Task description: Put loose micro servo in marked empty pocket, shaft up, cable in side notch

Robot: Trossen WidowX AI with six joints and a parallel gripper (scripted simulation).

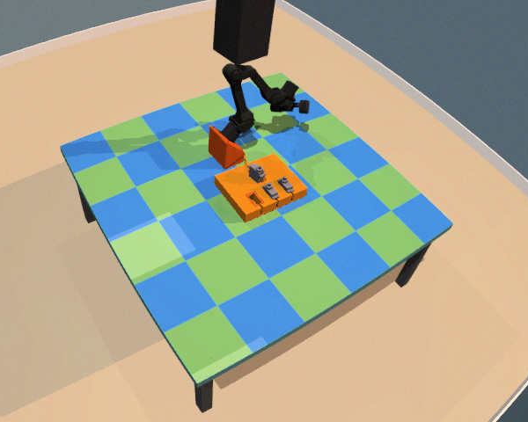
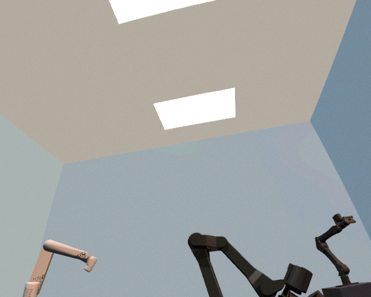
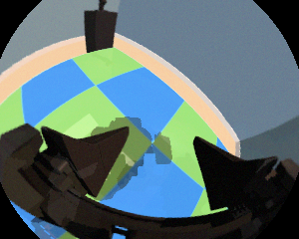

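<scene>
Right now the orange deck is 420 mm to the right of my gripper tip, 210 mm ahead of it and 70 mm below it.
</scene>
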